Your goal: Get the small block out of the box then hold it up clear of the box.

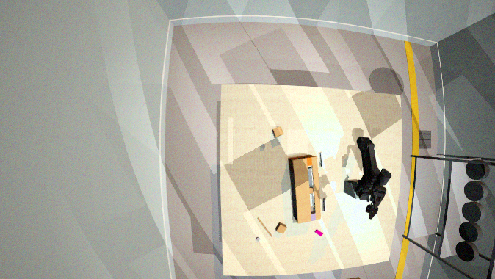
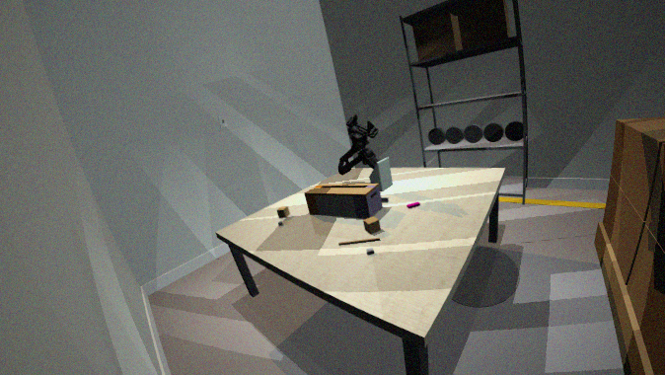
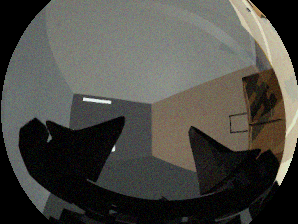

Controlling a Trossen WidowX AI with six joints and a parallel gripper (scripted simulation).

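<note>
The tan box is 200 mm ahead of my gripper tip, 40 mm to the right of it and 390 mm below it. Also, from my gripper tip: thin stick 440 mm ahead, 260 mm to the left, 450 mm below; then small tan block 210 mm ahead, 30 mm to the right, 370 mm below; then magenta block 70 mm ahead, 290 mm to the left, 450 mm below.
</note>
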